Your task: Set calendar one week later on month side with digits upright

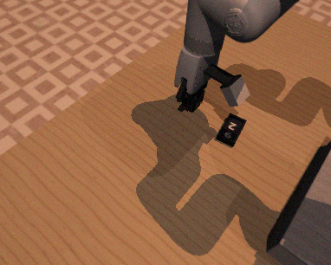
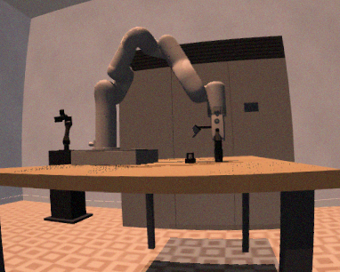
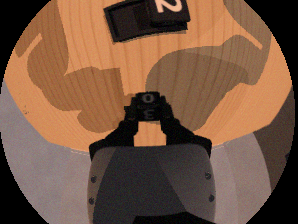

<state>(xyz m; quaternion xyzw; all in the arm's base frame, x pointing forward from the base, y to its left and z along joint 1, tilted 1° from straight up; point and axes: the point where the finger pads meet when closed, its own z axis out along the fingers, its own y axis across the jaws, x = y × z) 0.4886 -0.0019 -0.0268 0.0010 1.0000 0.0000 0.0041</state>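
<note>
My gripper is now 2 cm above the black cube. From my hand the other things lie so: black digit cube 12 cm behind, 2 cm to the left, 1 cm below.
</note>
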